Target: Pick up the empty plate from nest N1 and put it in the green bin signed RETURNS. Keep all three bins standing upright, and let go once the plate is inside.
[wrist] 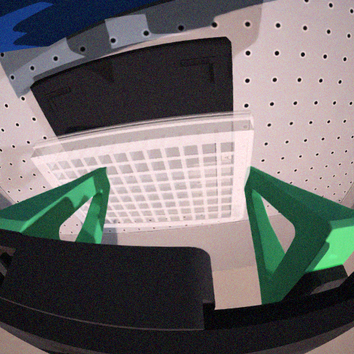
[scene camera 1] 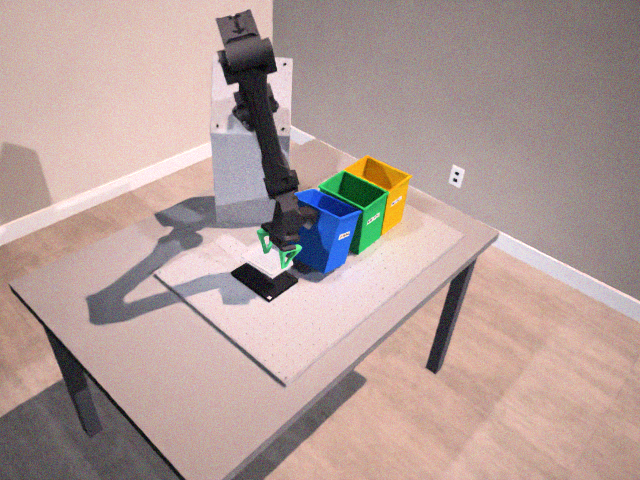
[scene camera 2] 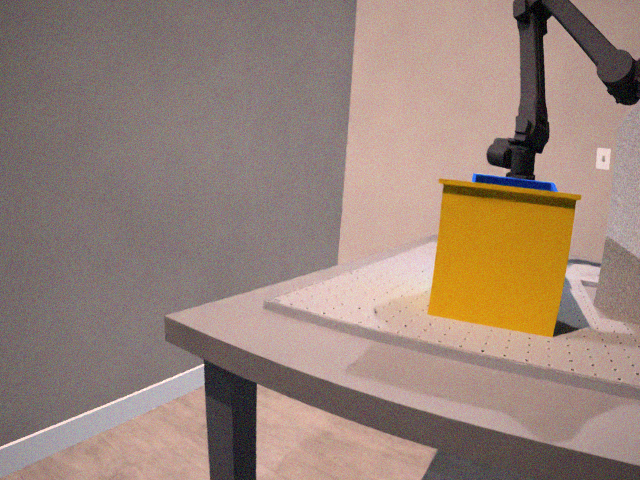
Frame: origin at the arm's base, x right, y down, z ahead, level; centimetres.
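Seen in the pictures: gripper, between the fingertips: [scene camera 1: 274, 260].
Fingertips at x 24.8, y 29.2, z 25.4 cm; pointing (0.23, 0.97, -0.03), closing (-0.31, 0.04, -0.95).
Observation:
Pixels of each thing's top centre, then the offset from my fingertips to it. "spot": a spot on its surface instead. Level surfaces: height alone.
- white gridded plate, centre of its top: [scene camera 1: 266, 257] dx +0.7, dy -0.7, dz -2.2 cm
- black nest, centre of its top: [scene camera 1: 264, 274] dx +0.4, dy +6.9, dz -3.3 cm
- blue bin, centre of its top: [scene camera 2: 514, 177] [scene camera 1: 321, 201] dx -17.0, dy -12.6, dz +3.8 cm
- green bin, a spot on its surface: [scene camera 1: 368, 235] spot: dx -30.0, dy +3.2, dz +14.5 cm
- yellow bin, centre of its top: [scene camera 2: 510, 187] [scene camera 1: 377, 172] dx -45.4, dy -9.6, dz +7.8 cm
- perforated board, height of its surface: dy +8.4 cm
- table, height of its surface: dy +9.7 cm
My gripper [scene camera 1: 275, 259] [wrist: 176, 175] is shut on the white gridded plate [scene camera 1: 261, 260] [wrist: 241, 175], its green fingers at opposite sides. The plate hangs above and partly beside the black nest [scene camera 1: 258, 286] [wrist: 145, 85], which is empty. The blue bin [scene camera 1: 323, 242] [scene camera 2: 511, 181] [wrist: 65, 25] stands right beside the gripper and looks tilted toward the green bin, its gripper-side bottom edge raised. The wrist appears to touch it. The green bin [scene camera 1: 368, 235] stands upright in the middle; its sign is blurred. The yellow bin [scene camera 1: 393, 217] [scene camera 2: 501, 258] stands upright beyond it.
The bins stand in a close row on the perforated board [scene camera 1: 289, 341] [scene camera 2: 330, 310] on the table [scene camera 1: 155, 377] [scene camera 2: 310, 356]. The grey arm pedestal [scene camera 1: 240, 170] rises behind the nest. The arm's shadow falls left of the nest.

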